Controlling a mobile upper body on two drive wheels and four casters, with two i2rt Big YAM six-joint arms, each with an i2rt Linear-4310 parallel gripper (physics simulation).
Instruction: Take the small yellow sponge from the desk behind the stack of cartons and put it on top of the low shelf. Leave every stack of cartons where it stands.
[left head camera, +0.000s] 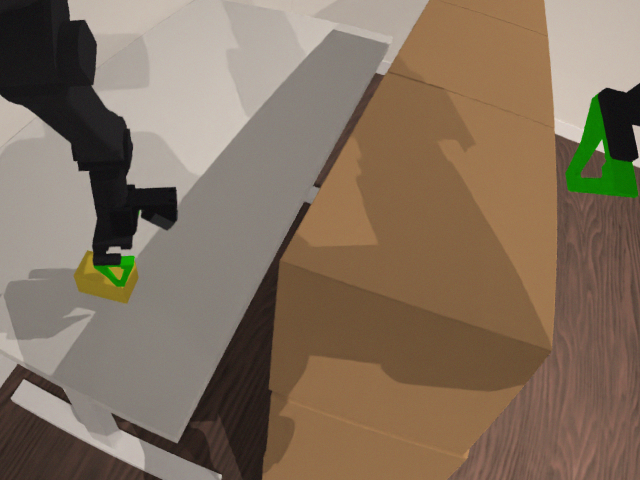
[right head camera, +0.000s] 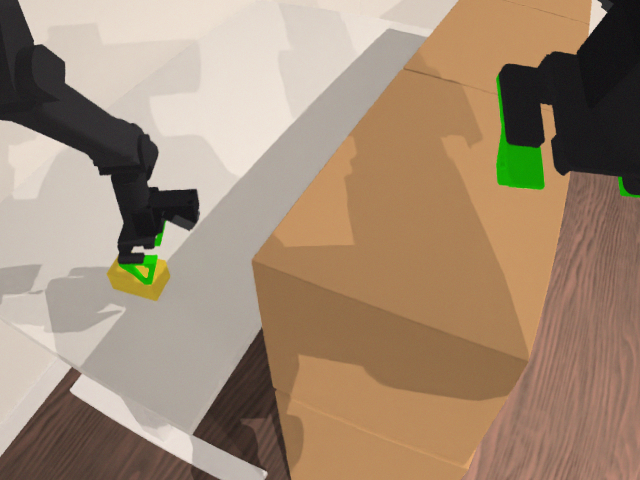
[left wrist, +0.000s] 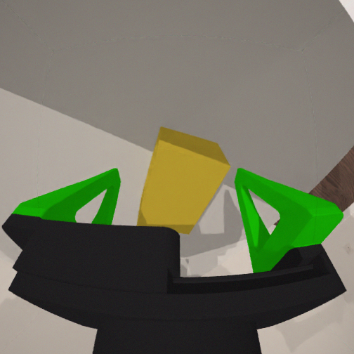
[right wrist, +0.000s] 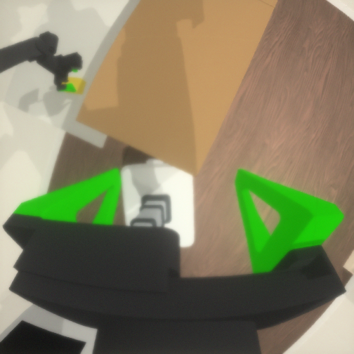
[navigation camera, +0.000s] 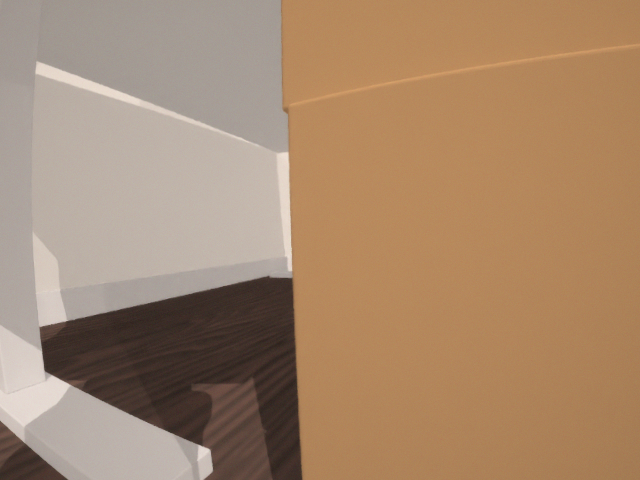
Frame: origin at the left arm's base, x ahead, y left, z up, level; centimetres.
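Seen in the pictures: left gripper, fingertip midpoint: (left head camera: 122, 265) (right head camera: 152, 264); right gripper, fingertip midpoint: (left head camera: 614, 188) (right head camera: 563, 180).
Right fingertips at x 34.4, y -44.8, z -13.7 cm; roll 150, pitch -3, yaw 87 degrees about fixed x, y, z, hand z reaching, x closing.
Note:
Offsets run from my right fingertips to a thing's middle. Level surfaces: height alone.
The yellow sponge {dx +37.8, dy +49.9, dz -53.1 cm} (left head camera: 100, 288) (right head camera: 131, 289) (left wrist: 182, 185) (right wrist: 78, 85) lies on the grey-white desk {dz -55.3 cm} (left head camera: 206, 284) (right head camera: 206, 258) (left wrist: 175, 75) near its front left end. My left gripper (right head camera: 154, 258) (left wrist: 177, 174) (right wrist: 75, 81) is open at the sponge. In the left wrist view the sponge lies between the spread fingers, with gaps at both sides; contact cannot be told. My right gripper (right head camera: 576, 188) (right wrist: 177, 175) is open and empty, off to the right of the cartons. The stack of cartons {dx +23.8, dy +0.1, dz -32.9 cm} (left head camera: 413, 320) (right head camera: 392, 320) (right wrist: 150, 100) (navigation camera: 465, 258) stands upright. The low shelf cannot be made out.
The tall stack stands close along the desk's near long edge. The desk's white foot bar (left head camera: 160, 462) (right head camera: 227, 459) (navigation camera: 118, 434) rests on the dark wooden floor {dz -127.4 cm} (left head camera: 594, 310) (right wrist: 310, 90). A white panel with grey and black parts (right wrist: 182, 200) shows below the stack in the right wrist view.

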